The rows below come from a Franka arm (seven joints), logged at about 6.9 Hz.
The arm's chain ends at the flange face. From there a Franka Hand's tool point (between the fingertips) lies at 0.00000 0.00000 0.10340 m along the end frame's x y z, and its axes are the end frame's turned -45 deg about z.
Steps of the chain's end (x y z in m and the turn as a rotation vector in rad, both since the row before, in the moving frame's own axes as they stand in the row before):
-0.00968, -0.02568, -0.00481, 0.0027, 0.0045, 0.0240
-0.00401, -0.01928, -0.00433, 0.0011, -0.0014, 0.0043
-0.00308, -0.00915, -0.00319, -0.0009, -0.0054, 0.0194
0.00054, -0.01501, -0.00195, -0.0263, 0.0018, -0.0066
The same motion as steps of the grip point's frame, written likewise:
0.01184, -0.02487, -0.00481, -0.0013, 0.0051, 0.0240
0.01078, -0.01665, -0.00433, 0.0018, -0.0002, 0.0043
0.00383, -0.00898, -0.00319, 0.0032, -0.0045, 0.0194
0.00921, -0.00817, -0.00199, -0.0199, -0.0173, -0.0066

